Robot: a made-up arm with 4 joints.
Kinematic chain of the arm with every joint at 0, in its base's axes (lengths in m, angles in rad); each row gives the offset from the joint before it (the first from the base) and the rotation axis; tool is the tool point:
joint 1: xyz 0 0 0.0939 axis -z
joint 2: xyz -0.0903 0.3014 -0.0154 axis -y
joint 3: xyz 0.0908 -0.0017 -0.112 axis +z
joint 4: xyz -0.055 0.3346 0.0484 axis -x
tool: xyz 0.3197 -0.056 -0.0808
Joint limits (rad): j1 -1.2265..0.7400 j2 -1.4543..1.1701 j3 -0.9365..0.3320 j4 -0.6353..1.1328
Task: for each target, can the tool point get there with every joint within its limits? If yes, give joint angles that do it. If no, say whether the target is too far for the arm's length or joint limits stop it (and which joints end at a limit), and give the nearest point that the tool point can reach.
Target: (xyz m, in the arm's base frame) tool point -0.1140 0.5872 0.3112
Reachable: yes | joints -0.7525 0.8626 -0.3329 -0.3571
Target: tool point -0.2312 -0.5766 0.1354
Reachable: no: joint limits stop it (at a limit: joint 1, joint 2, joint 3) | nearest point -0.2755 -0.0671 -0.3841 | short by 0.729 m
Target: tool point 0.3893 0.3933 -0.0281
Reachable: yes | joints 0.0654 0.0583 -0.4646 0.1830
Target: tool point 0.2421 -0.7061 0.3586
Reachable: no: joint limits stop it (at a limit: joint 1, joint 3) | nearest point 0.4223 -0.0607 0.2451 | short by 0.680 m
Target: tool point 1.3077 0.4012 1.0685
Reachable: no: too far | nearest point 0.5468 0.2635 0.4105 | short by 1.015 m
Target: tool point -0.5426 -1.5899 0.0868
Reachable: no: too far | nearest point -0.3059 -0.0866 -0.4177 | short by 1.603 m
